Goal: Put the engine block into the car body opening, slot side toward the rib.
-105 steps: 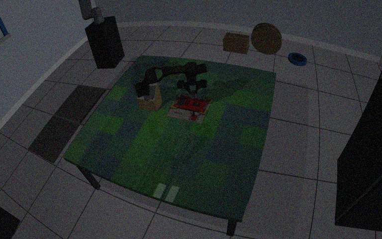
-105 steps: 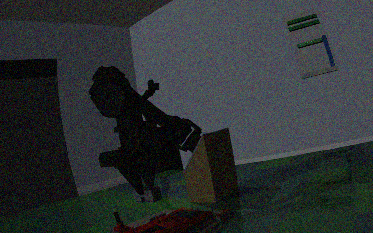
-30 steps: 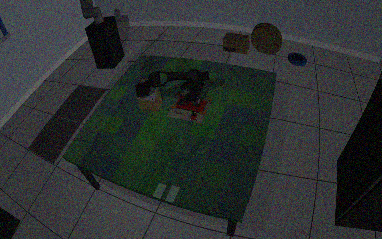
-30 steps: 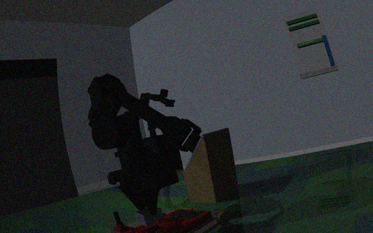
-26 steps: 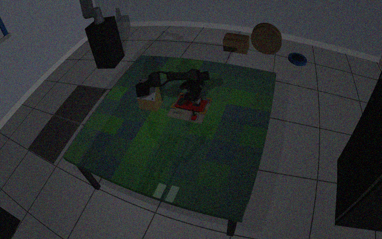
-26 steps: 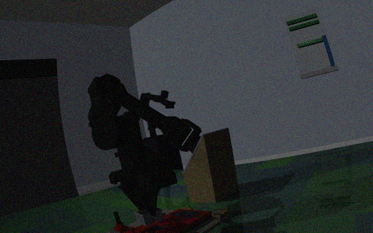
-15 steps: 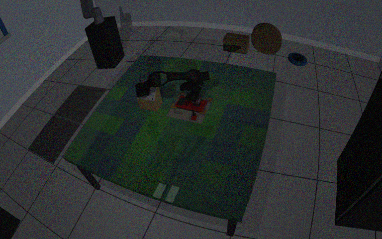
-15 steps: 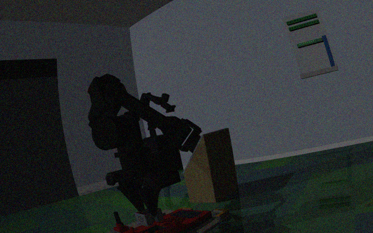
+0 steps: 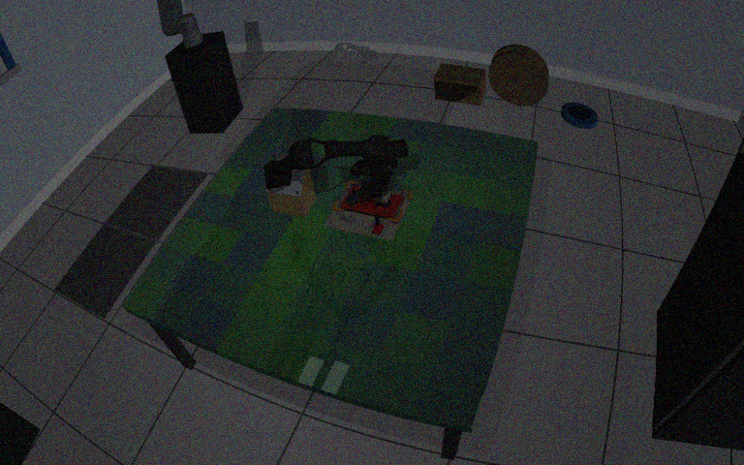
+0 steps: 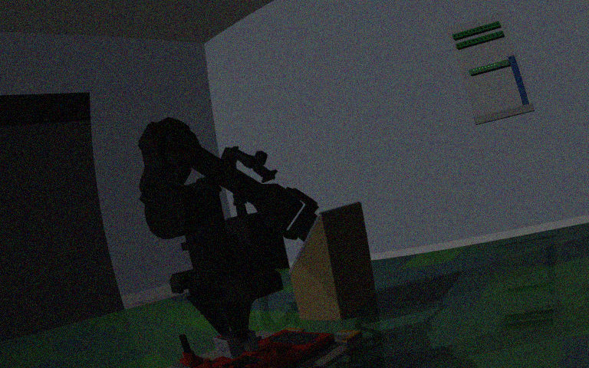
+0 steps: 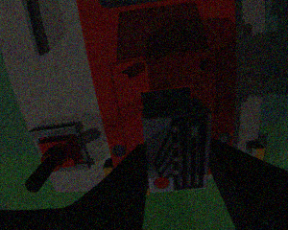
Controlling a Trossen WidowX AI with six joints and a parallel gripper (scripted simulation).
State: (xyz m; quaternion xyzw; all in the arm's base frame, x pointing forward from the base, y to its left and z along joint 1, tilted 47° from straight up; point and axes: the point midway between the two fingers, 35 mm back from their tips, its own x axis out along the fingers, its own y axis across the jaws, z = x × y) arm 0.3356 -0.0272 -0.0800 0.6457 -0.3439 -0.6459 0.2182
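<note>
My gripper tip is 40 mm past the pale plate, 10 mm to the left of it and 50 mm above it. Round my gripper tip: engine block (10 mm below).
</note>
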